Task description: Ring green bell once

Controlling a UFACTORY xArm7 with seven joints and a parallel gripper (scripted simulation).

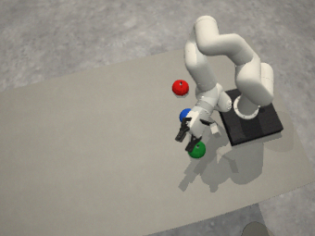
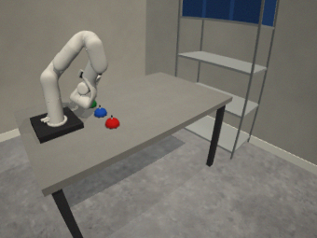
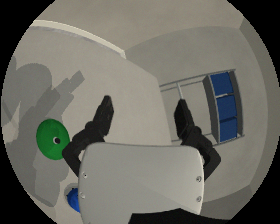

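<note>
My gripper is now 7 cm past the green bell, 2 cm to the left of it and 14 cm above it. Round my hand: blue bell (7 cm behind, 18 cm to the right, 14 cm below); then red bell (7 cm behind, 35 cm to the right, 14 cm below).
</note>
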